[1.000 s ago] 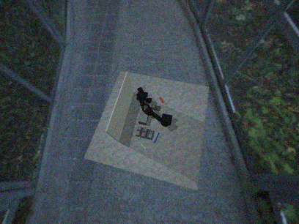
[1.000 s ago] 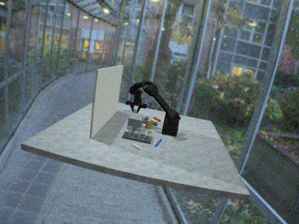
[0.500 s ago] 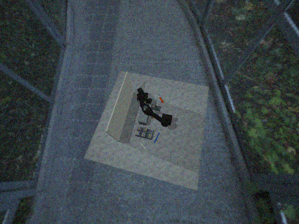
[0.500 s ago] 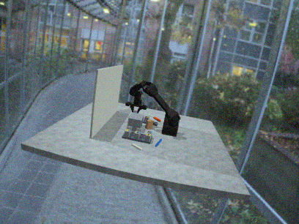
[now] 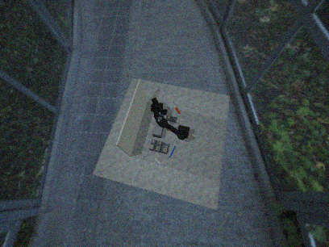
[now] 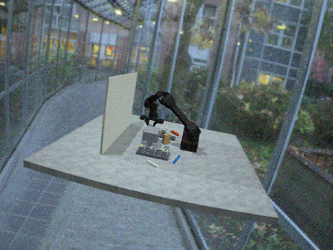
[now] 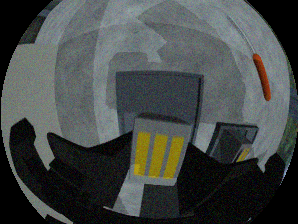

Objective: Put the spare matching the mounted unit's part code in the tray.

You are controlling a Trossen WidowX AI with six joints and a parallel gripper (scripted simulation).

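The grey square tray is 30 mm below my gripper tip. From my gripper tip the other things lie so: tall white panel 230 mm ahead, 180 mm to the left, 190 mm above; then blue pen 200 mm behind, 440 mm to the left, 30 mm below.
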